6 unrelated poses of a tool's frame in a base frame.
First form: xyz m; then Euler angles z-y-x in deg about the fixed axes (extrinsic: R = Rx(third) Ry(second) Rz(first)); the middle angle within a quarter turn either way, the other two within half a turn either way.
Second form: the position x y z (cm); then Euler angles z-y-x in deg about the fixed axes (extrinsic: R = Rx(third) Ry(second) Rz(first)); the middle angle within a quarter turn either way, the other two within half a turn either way. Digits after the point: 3 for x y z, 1 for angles.
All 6 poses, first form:
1: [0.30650 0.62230 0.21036 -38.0 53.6 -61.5]
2: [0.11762 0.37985 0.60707 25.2 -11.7 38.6]
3: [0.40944 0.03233 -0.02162 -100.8 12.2 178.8]
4: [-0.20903 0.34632 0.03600 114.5 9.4 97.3]
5: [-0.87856 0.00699 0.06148 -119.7 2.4 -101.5]
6: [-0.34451 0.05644 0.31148 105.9 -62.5 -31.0]
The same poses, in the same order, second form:
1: [30.650 62.230 21.036 -38.0 53.6 -61.5]
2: [11.762 37.985 60.707 25.2 -11.7 38.6]
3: [40.944 3.233 -2.162 -100.8 12.2 178.8]
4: [-20.903 34.632 3.600 114.5 9.4 97.3]
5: [-87.856 0.699 6.148 -119.7 2.4 -101.5]
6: [-34.451 5.644 31.148 105.9 -62.5 -31.0]
